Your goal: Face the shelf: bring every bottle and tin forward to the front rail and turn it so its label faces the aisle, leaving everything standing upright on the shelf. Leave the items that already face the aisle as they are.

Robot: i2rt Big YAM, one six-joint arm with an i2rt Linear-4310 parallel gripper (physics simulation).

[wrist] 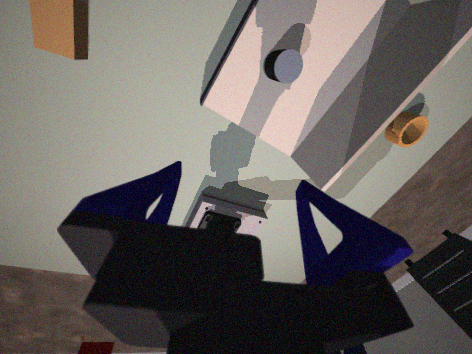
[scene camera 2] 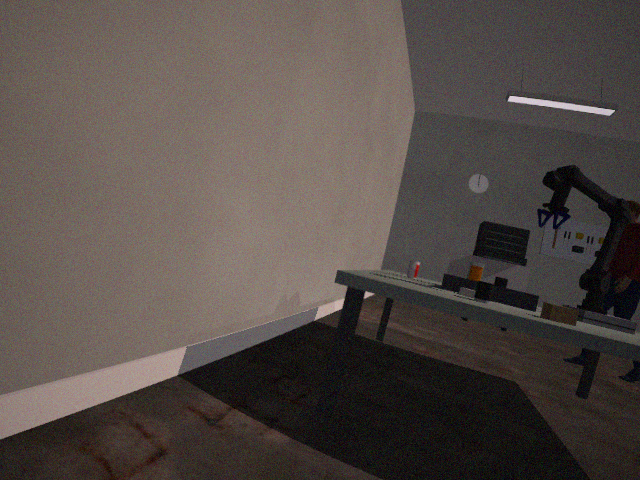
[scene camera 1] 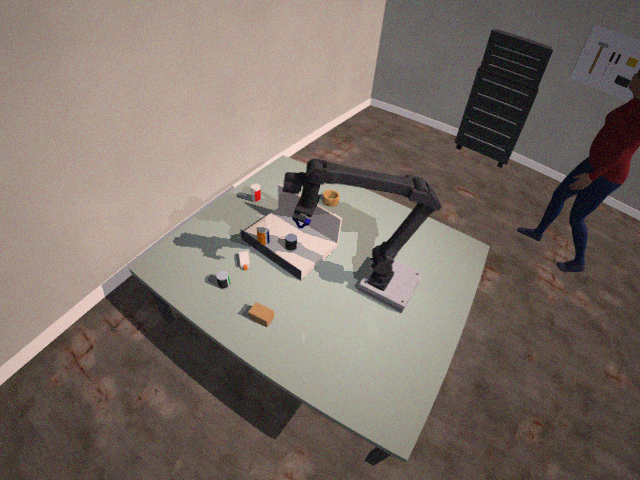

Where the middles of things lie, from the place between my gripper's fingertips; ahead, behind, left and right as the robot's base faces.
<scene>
I see my gripper 17 cm short of the shelf [scene camera 1: 313, 247], 14 cm to the left of it and 26 cm above it. Round my hand: dark front rail [scene camera 2: 527, 301] 18 cm ahead, 33 cm below; then brown box [wrist: 67, 35] 29 cm to the left, 33 cm below; then shelf back panel [scene camera 2: 517, 275] 15 cm ahead, 28 cm to the right, 26 cm below.
</scene>
